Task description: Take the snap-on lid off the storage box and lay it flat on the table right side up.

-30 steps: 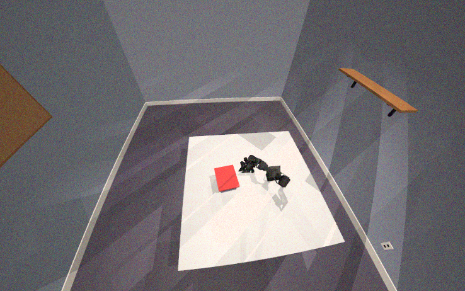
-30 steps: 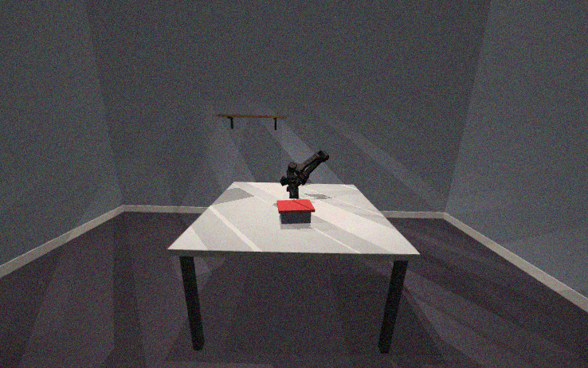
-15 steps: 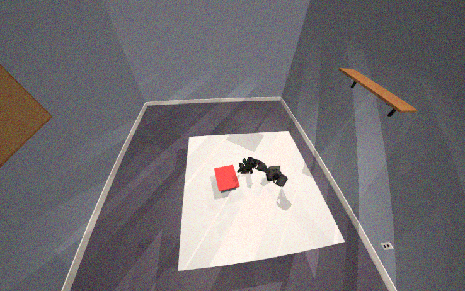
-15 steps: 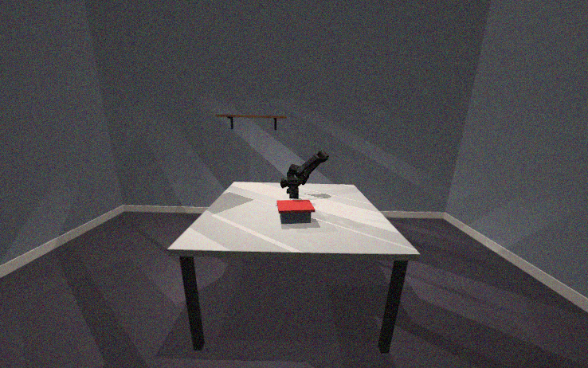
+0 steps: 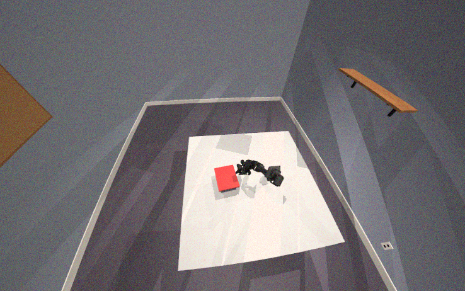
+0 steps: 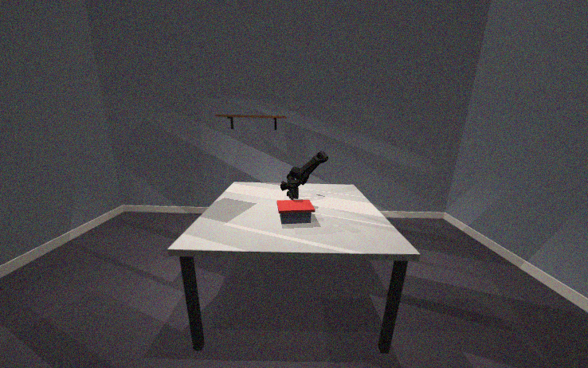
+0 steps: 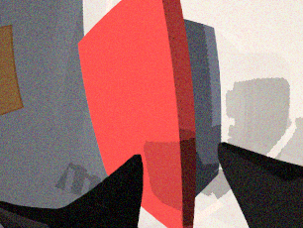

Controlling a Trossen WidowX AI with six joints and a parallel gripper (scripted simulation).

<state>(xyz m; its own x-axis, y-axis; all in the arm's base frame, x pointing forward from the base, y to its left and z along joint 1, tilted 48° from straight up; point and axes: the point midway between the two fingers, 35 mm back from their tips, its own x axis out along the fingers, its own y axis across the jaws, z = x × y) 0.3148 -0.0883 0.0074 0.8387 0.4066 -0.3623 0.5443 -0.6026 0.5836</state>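
Now: the red lid 100 mm ahead of my gripper tip and 10 mm below it. Round my gripper tip: storage box 100 mm ahead, 60 mm below.
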